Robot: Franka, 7 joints.
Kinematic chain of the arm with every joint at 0, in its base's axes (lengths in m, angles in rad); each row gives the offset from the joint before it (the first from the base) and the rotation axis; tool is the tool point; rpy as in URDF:
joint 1: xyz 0 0 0.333 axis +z
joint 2: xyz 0 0 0 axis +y
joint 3: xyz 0 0 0.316 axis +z
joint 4: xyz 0.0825 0 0 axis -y
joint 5: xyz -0.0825 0 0.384 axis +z
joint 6: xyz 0 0 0 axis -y
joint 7: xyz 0.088 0 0 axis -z
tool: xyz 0 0 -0.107 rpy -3.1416 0 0
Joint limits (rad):
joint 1: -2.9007..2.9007
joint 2: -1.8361..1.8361
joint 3: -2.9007..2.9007
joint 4: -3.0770..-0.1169
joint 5: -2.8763..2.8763
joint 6: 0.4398..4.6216
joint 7: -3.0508..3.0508
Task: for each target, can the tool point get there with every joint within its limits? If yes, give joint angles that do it. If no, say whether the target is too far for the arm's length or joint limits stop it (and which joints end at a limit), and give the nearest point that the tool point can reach.
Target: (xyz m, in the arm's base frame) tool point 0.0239 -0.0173 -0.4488
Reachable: no: joint limits stop it (at a limit: joint 2) | nearest point 0.0663 -0.0480 -0.3211 | short by 0.138 m
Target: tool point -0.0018 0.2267 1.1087
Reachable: yes | joints 0.2763 -0.4548 0.5448 -1.1720 0.1733 3.2872 0.7564
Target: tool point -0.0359 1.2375 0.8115
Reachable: no: too far | nearest point -0.0232 0.7999 0.6423 | short by 0.469 m
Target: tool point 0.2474 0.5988 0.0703
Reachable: yes | joints 1.5541 1.4839 -0.9364 -0.8497 -2.1934 3.9501 -0.1019
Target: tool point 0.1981 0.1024 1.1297
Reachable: yes | joints 0.6724 0.5096 -2.4550 -0.3866 -1.6815 1.7231 -0.6603
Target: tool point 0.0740 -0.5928 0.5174
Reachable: yes | joints -2.4096 0.4173 0.8912 -1.8706 1.8910 1.2264 -0.2348
